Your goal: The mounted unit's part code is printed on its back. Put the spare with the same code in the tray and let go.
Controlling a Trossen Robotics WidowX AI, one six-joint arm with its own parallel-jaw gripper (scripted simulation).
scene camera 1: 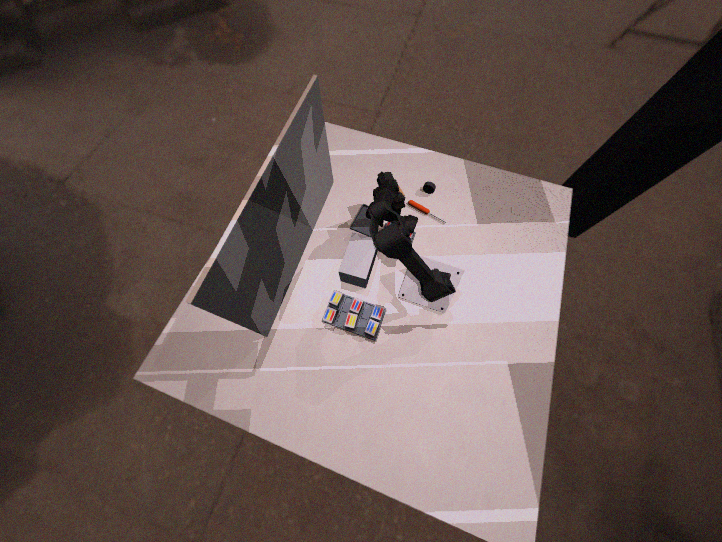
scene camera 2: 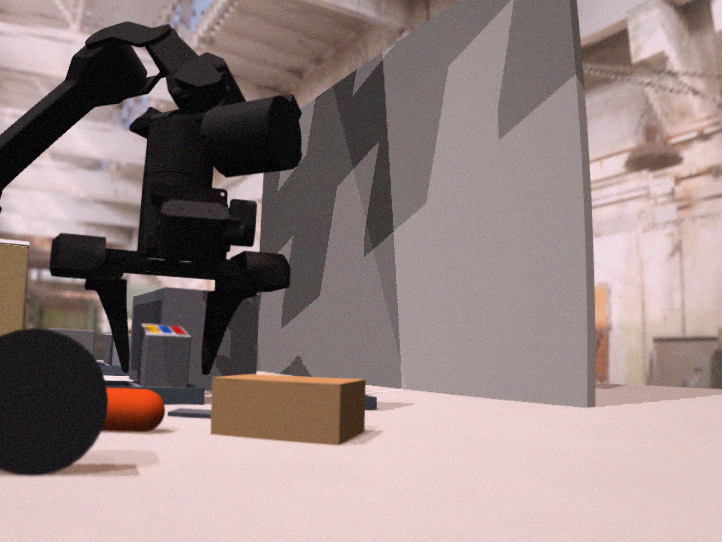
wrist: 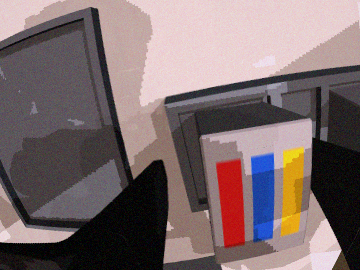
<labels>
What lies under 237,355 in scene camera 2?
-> A mounted unit.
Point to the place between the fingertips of my gripper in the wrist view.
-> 233,157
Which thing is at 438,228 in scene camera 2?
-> A grey wall panel.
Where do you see a rimmed tray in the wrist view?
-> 70,158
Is my gripper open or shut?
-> Open.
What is my gripper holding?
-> Nothing.
</labels>
